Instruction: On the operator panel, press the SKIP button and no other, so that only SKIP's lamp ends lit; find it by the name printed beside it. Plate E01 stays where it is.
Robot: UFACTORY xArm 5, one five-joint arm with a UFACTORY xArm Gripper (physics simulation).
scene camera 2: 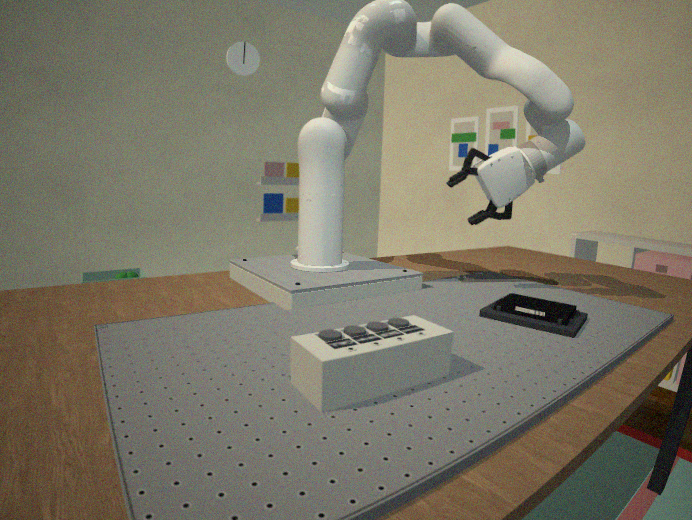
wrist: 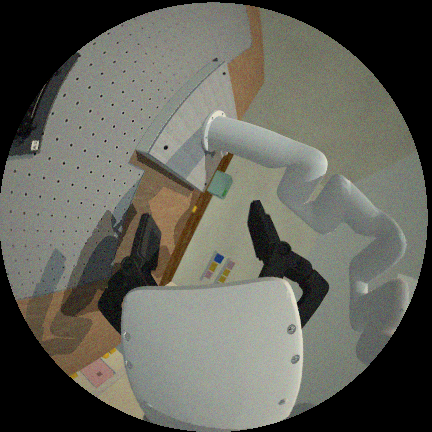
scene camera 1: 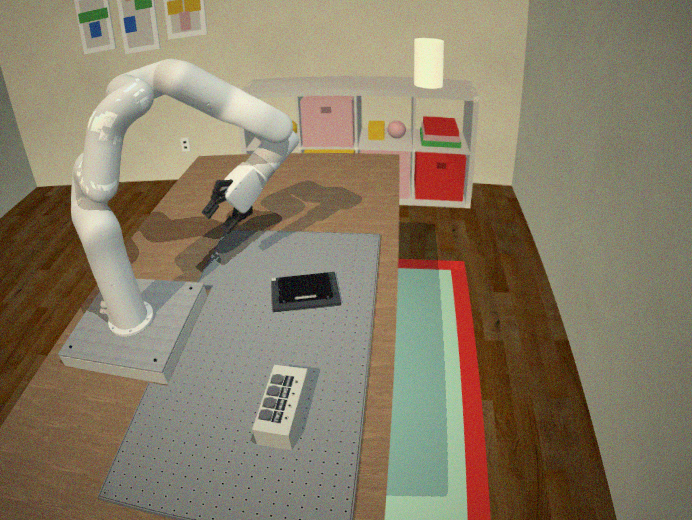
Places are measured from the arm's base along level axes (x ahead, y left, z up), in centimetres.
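Pixels of known places: gripper, fingertip midpoint: [scene camera 2: 459,204] [wrist: 200,216] [scene camera 1: 215,223]; arm's base, origin of the base link: [scene camera 2: 319,266] [wrist: 213,130] [scene camera 1: 131,319].
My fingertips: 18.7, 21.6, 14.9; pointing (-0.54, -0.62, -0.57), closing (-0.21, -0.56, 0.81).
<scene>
Ahead of a thing's pixels: the offset from my fingertips to its middle, as dx, dy, dz. Level surfaces: height alone.
The operator panel @(+25.2, -39.2, -15.2) [scene camera 1: 272,436] [scene camera 2: 385,374] is a cream box with a row of round grey buttons. Beside each button are a dark printed label and a small dark lamp dot; no lamp looks lit. The names are too small to read, so I cannot tell which button is SKIP. A black plate @(+21.8, -1.8, -16.1) [scene camera 1: 304,286] [scene camera 2: 537,308] with a white label strip, probably E01, lies in a dark holder; part of it shows at the left edge of the wrist view. My gripper [scene camera 1: 218,221] [scene camera 2: 461,201] [wrist: 200,216] is open and empty, raised above the table's far part, away from panel and plate.
The panel and holder stand on a grey perforated board @(dz -18.0) [scene camera 1: 223,447] [scene camera 2: 223,447] [wrist: 100,100] on the wooden table @(dz -19.3) [scene camera 1: 44,424] [scene camera 2: 50,391]. The arm's base block [scene camera 1: 162,313] [scene camera 2: 268,279] [wrist: 190,110] stands beside the board. A shelf unit [scene camera 1: 472,139] stands behind the table.
</scene>
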